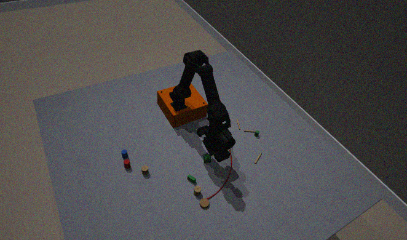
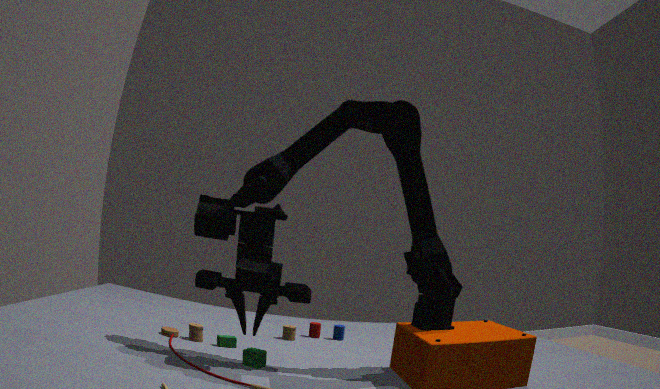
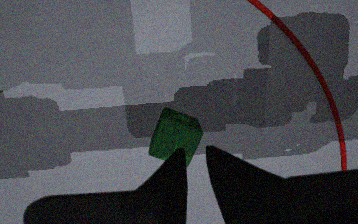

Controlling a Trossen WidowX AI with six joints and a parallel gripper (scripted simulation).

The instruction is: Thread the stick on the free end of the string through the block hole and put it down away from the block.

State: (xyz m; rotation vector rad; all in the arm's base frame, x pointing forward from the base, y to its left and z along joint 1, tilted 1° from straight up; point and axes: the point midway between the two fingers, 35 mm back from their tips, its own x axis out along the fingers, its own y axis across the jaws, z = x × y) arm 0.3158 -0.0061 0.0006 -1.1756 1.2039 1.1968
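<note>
Now: the thin wooden stick 14 cm to the left of my gripper tip, 6 cm below it and 3 cm behind it. Also, from my gripper tip: loose stick 24 cm to the left, 9 cm ahead, 6 cm below; round wooden button 17 cm ahead, 14 cm to the right, 5 cm below; small green piece 31 cm to the left, 5 cm below, 2 cm behind.
</note>
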